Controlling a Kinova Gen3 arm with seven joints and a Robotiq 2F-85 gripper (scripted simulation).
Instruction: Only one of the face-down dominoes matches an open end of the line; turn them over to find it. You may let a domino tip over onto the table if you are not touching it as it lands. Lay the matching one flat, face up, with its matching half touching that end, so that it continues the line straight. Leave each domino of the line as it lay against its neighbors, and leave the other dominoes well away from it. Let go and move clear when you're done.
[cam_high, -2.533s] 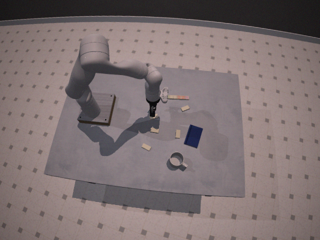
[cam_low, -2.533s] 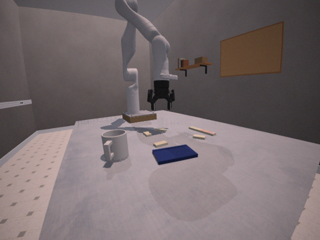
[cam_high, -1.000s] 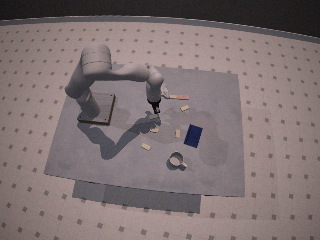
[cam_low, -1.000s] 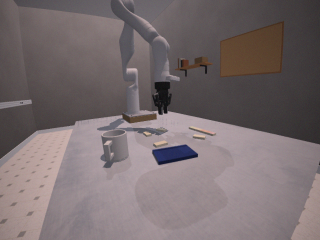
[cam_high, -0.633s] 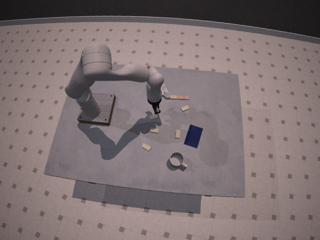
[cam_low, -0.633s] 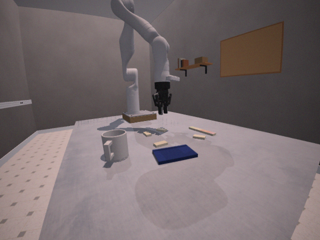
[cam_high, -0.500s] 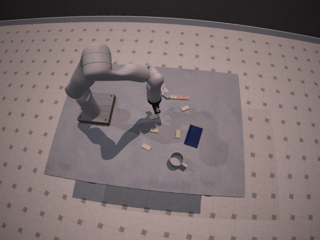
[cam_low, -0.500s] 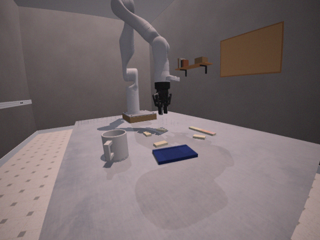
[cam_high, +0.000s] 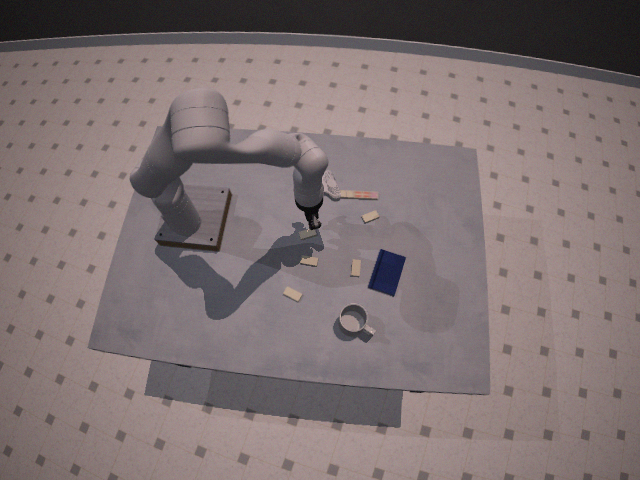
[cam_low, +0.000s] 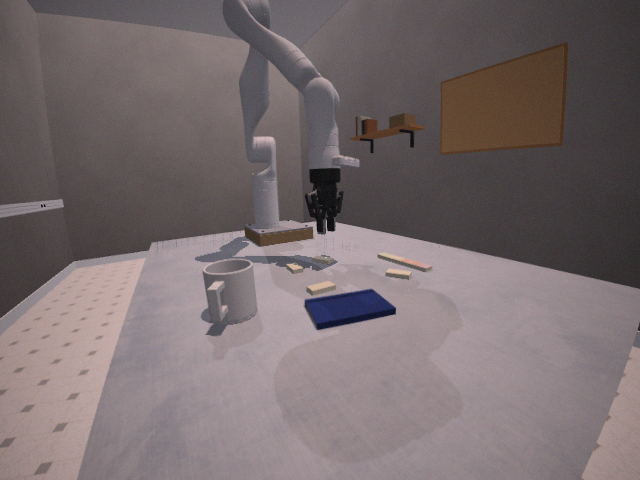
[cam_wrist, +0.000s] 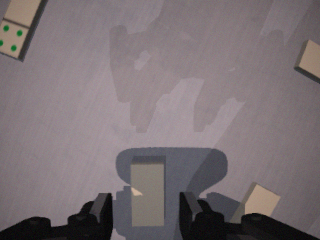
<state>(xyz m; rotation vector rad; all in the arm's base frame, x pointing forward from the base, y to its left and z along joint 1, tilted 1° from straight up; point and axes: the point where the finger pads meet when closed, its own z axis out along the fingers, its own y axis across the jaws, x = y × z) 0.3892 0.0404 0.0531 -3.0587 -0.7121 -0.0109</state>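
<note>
Now: the cream domino 10 mm behind my hand, 10 mm to the right of it and 90 mm below it.
</note>
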